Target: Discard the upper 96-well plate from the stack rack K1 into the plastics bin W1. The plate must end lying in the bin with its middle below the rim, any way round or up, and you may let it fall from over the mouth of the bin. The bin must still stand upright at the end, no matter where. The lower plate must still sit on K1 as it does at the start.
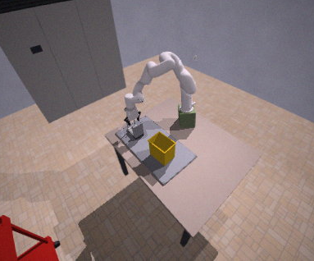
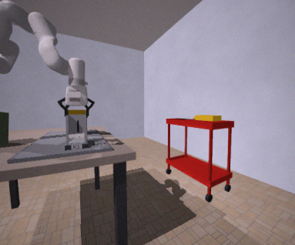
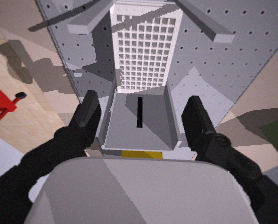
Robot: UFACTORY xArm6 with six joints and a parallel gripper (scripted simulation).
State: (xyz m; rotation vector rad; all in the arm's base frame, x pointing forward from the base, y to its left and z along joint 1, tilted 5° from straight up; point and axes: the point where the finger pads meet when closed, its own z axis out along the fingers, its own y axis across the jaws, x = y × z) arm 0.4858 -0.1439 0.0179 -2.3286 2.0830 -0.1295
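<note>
The rack label is 14 cm below my hand, 9 cm to the right of it and 1 cm ahead of it. Round my hand: yellow plastics bin W1: 35 cm to the left, 7 cm behind, 6 cm below.
</note>
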